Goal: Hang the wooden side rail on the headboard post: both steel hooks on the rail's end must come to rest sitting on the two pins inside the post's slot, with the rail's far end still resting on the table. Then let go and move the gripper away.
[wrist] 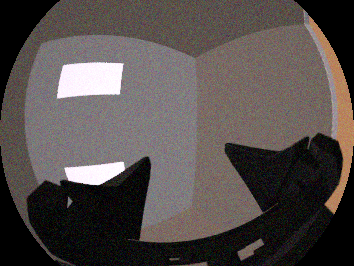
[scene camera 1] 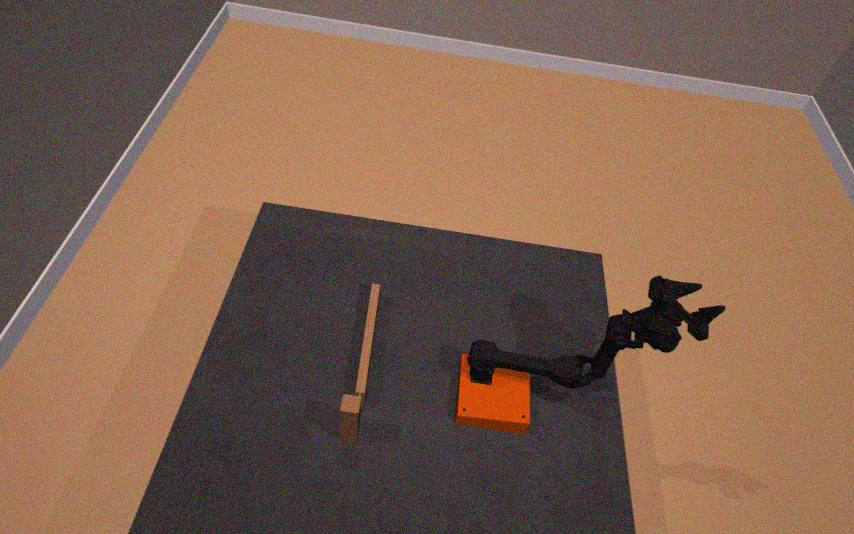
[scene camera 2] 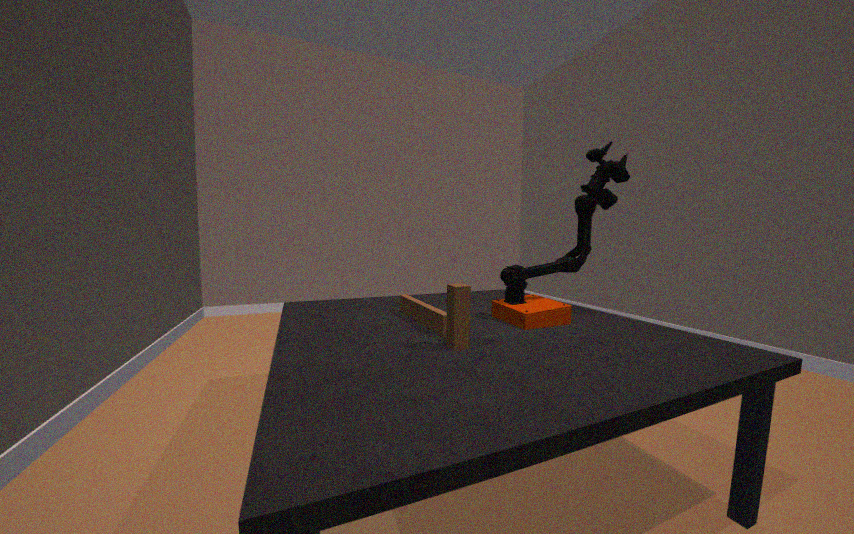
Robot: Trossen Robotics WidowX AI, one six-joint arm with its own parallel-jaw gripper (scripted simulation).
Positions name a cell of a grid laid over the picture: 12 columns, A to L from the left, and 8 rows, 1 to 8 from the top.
Observation:
The gripper (scene camera 1: K5) is open and holds nothing. Also in view: a wooden side rail (scene camera 1: F6) and a wooden headboard post (scene camera 2: G5).
The gripper is seen too in the wrist view (wrist: G5) and in scene camera 2 (scene camera 2: I3). The wooden headboard post is seen too in scene camera 1 (scene camera 1: E7). The wrist view misses the wooden side rail: it is out of frame.

